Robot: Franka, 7 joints.
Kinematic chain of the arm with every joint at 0, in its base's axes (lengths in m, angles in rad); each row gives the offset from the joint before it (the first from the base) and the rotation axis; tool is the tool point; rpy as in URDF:
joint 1: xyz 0 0 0.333 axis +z
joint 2: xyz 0 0 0 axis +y
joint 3: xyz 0 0 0.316 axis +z
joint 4: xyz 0.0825 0 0 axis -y
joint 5: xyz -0.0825 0 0.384 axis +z
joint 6: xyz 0 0 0 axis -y
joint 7: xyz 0.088 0 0 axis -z
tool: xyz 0 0 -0.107 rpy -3.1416 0 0
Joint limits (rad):
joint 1: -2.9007..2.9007
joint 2: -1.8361..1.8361
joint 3: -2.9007..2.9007
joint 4: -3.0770..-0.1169
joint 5: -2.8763..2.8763
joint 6: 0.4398..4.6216
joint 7: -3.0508..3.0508
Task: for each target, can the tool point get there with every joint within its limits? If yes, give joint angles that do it. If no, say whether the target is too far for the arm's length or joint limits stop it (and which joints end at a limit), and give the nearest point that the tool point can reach.
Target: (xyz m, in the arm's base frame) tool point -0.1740 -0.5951 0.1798
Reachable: yes | joints -1.2332 0.7824 -0.5293 -1.8767 -1.6016 1.8651 -2.2899
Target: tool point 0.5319 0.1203 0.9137
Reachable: yes | joints 0.5786 0.0786 -0.2524 -1.1425 -1.8707 1.9110 -1.0470
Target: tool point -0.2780 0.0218 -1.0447
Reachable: no: too far | nearest point -0.2768 0.0460 -0.3604 | short by 0.685 m
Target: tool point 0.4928 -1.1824 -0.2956
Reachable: no: too far | nearest point 0.2963 -0.7109 -0.0449 | short by 0.569 m
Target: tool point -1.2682 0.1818 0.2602
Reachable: no: too far | nearest point -0.8478 0.1215 0.2843 | short by 0.425 m
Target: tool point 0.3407 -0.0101 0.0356
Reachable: yes | joints -0.5501 1.0580 0.4362 -2.6454 0.1284 4.2804 0.6827
